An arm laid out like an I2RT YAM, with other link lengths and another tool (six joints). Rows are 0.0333 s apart.
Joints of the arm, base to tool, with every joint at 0 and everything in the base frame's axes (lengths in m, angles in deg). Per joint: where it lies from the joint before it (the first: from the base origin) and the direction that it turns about. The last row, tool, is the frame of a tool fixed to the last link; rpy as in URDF.
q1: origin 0 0 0.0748 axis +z
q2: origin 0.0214 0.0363 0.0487 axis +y
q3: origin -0.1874 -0.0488 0 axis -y
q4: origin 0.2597 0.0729 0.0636 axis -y
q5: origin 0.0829 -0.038 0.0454 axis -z
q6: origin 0.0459 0 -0.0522 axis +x
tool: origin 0.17 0.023 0.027 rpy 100.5 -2.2 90
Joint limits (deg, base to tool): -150..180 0..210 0..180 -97..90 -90..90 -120..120
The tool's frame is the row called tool.
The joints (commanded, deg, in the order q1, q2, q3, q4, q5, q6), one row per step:
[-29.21, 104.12, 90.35, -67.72, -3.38, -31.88]
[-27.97, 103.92, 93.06, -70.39, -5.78, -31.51]
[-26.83, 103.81, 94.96, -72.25, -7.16, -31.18]
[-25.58, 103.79, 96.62, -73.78, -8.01, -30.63]
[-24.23, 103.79, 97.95, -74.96, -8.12, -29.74]
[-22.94, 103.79, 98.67, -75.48, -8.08, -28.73]
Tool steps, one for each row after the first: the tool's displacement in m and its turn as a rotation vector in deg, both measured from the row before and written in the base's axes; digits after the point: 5 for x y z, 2 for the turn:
[0.00692, 0.01571, 0.01607, 2.03, -1.35, 1.24]
[0.00417, 0.01205, 0.01097, 1.20, -0.75, 1.03]
[0.00343, 0.01095, 0.00889, 0.80, -0.48, 0.84]
[0.00248, 0.00903, 0.00647, 0.21, -0.13, 0.50]
[0.00256, 0.00791, 0.00353, 0.09, -0.10, 0.30]

